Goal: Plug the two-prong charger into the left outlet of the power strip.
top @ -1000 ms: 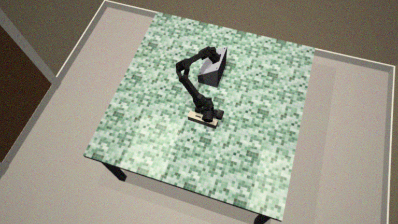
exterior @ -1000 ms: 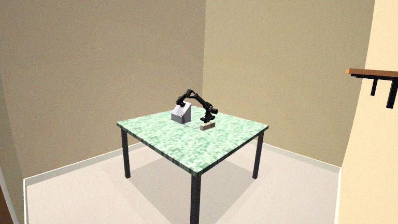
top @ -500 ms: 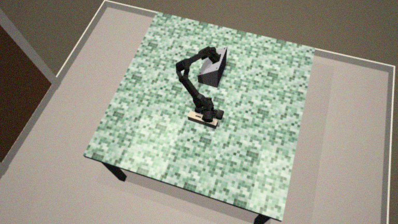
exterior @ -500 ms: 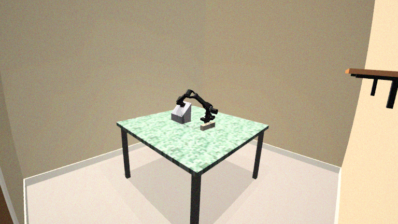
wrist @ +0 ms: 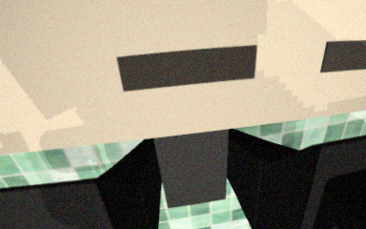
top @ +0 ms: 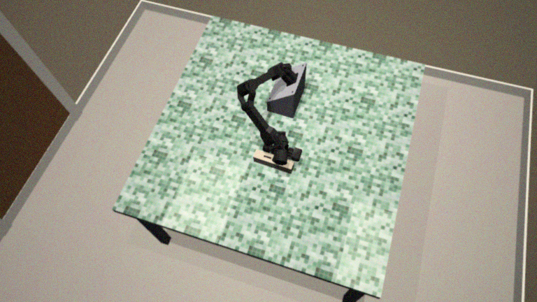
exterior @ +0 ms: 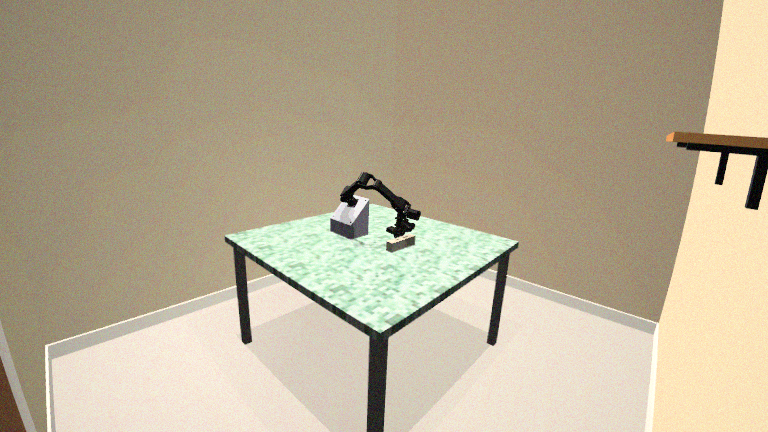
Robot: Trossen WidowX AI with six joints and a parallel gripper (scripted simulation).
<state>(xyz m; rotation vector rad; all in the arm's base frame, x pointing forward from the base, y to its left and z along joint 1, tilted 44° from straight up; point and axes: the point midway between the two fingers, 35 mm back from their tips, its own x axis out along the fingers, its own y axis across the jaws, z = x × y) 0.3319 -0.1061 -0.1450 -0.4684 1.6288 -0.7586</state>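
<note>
Now: gripper tip 2 cm short of the black charger and 1 cm below it.
</note>
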